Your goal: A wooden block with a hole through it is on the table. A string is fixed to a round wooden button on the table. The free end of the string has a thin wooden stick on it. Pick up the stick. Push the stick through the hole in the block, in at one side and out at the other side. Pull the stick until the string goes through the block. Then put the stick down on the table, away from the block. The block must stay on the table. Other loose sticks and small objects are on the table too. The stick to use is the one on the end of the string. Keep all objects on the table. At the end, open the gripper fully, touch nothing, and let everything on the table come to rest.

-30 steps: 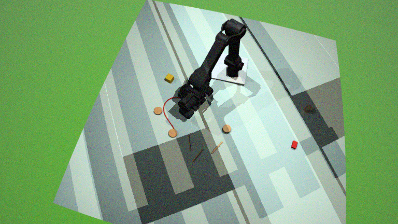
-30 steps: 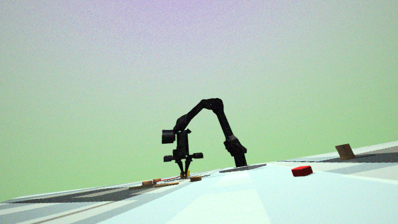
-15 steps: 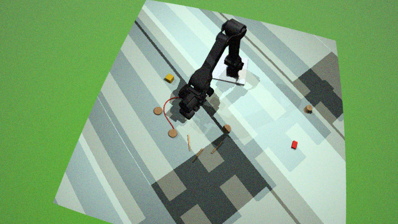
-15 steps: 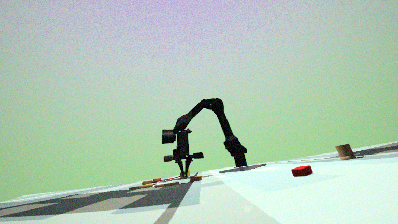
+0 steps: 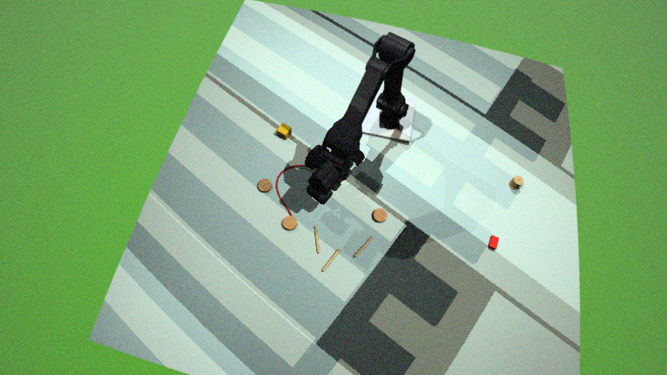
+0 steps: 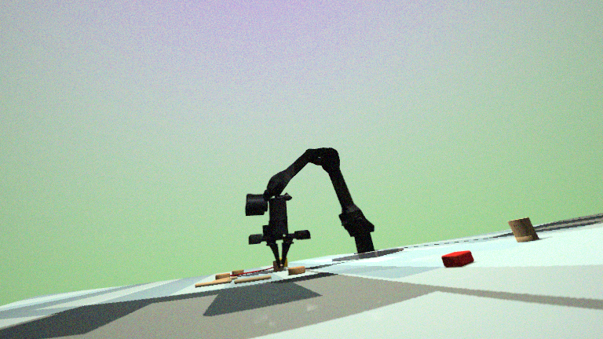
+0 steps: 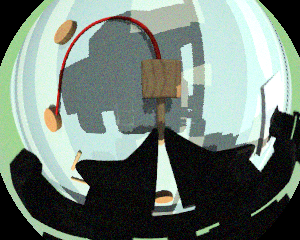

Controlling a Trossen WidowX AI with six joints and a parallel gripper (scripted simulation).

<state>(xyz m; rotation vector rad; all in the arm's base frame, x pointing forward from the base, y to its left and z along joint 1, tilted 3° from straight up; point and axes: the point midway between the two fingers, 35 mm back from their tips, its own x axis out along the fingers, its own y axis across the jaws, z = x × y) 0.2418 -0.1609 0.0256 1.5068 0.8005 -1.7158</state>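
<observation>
Now: the wooden block 4 cm to the right of my gripper tip and 3 cm behind it. The rest, counted from my gripper tip: yellow cube (16 cm to the right, 16 cm behind, 1 cm above); then round wooden button (13 cm ahead, 11 cm to the right); then thin wooden stick (3 cm to the right, 2 cm behind, 1 cm above).
</observation>
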